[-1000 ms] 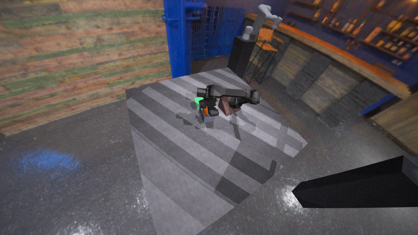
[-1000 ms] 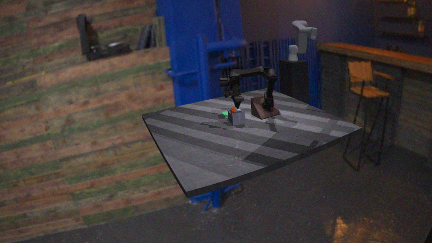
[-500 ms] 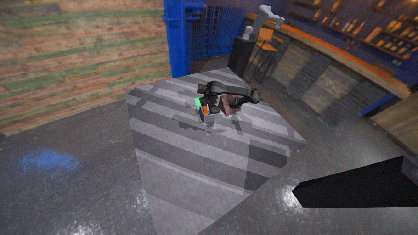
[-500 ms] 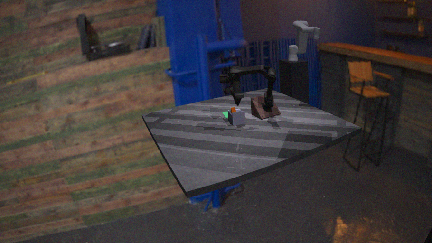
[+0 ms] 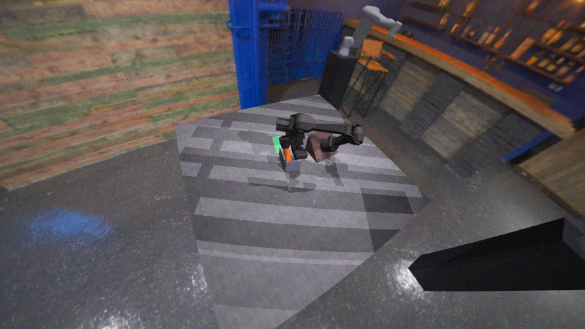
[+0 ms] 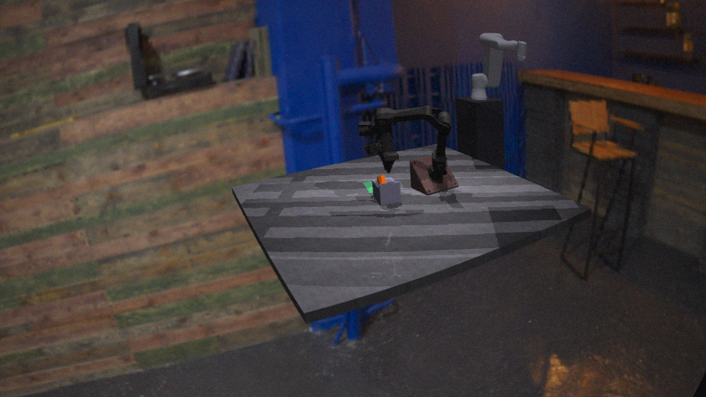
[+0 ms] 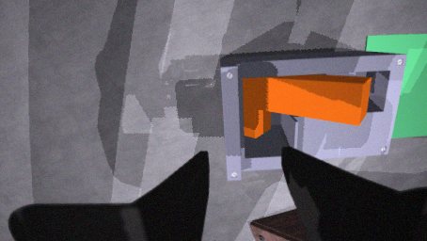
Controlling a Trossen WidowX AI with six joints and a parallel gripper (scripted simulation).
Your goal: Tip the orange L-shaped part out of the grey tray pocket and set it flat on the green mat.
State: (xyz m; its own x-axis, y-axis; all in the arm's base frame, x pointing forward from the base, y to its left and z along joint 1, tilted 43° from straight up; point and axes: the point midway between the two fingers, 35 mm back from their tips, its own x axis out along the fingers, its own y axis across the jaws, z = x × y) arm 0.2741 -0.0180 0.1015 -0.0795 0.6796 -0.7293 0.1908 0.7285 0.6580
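The orange L-shaped part is 10 cm below my gripper tip, 4 cm to the right of it and 1 cm behind it. The rest, counted from my gripper tip: green mat (22 cm to the right, 16 cm below, 5 cm behind).
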